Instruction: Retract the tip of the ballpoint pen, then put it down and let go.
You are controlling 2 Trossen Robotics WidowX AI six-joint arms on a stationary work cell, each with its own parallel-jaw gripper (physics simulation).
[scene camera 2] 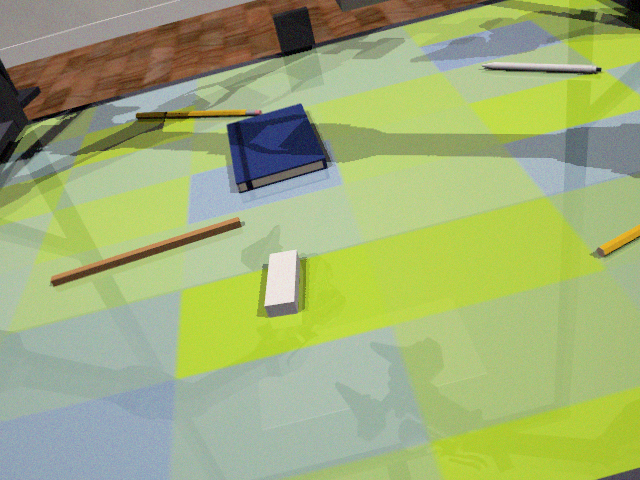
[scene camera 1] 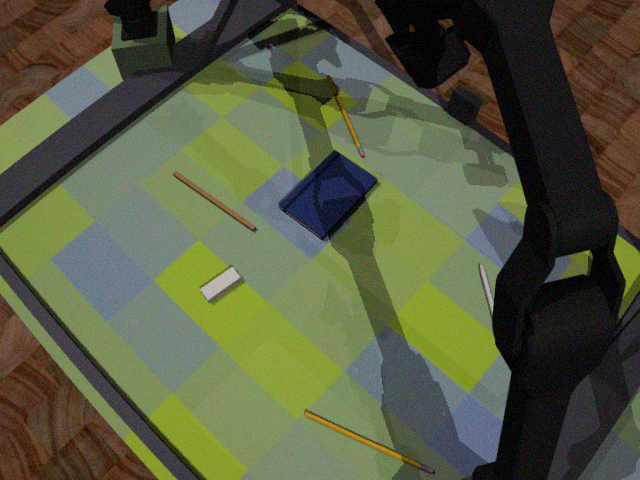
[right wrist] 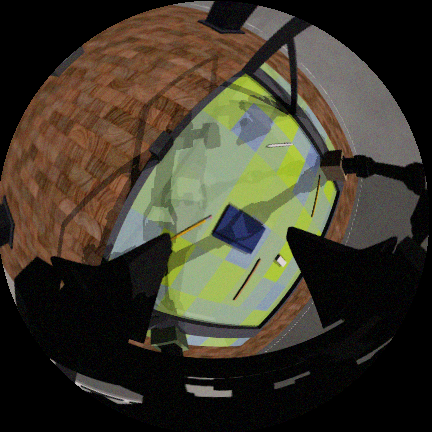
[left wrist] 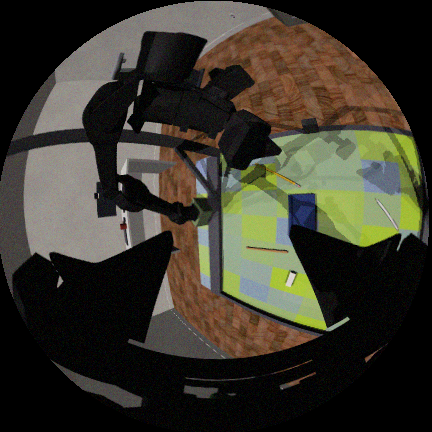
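Pixels of known places: left gripper, fingertip midpoint: [scene camera 1: 367, 2] [left wrist: 233, 233]; right gripper, fingertip midpoint: [right wrist: 230, 236] [left wrist: 266, 138]; left arm's base, origin of the base link: [right wrist: 344, 165]; right arm's base, origin of the base link: [scene camera 1: 139, 26] [right wrist: 170, 347] [left wrist: 193, 212].
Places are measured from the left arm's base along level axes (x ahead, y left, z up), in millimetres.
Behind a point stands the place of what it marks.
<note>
The ballpoint pen [scene camera 1: 486, 289] @[x 182, y -300, z -97 mm] [scene camera 2: 542, 67] @[x 163, y -282, z -98 mm] [left wrist: 387, 214] @[x 166, y -288, z -98 mm] [right wrist: 279, 145] @[x 175, y -293, z -96 mm] is slim and light grey-white, and lies flat on the patchwork table top. In scene camera 2 its tapered end with a fine point is at the left and its dark button end at the right. In scene camera 1 the dark arm hides its lower end. My left gripper [left wrist: 233, 233] @[x 449, y -302, z 289 mm] is open and empty, well away from the pen. My right gripper [right wrist: 230, 236] @[x 477, y -436, z 140 mm] is open and empty, high above the table and away from the pen.
A blue notebook [scene camera 1: 328, 195] @[x 467, y -268, z -92 mm] [scene camera 2: 276, 144] @[x 468, y -260, z -92 mm] lies mid-table. A yellow pencil [scene camera 1: 346, 116] @[x 549, y -415, z -97 mm] lies behind it, another pencil [scene camera 1: 369, 441] @[x 179, y -11, z -97 mm] near the bottom. A brown stick [scene camera 1: 214, 201] @[x 601, y -144, z -97 mm] [scene camera 2: 147, 252] @[x 604, y -141, z -100 mm] and a white eraser [scene camera 1: 221, 284] @[x 488, y -47, z -92 mm] [scene camera 2: 281, 281] @[x 492, y -42, z -92 mm] lie at the left in scene camera 1.
</note>
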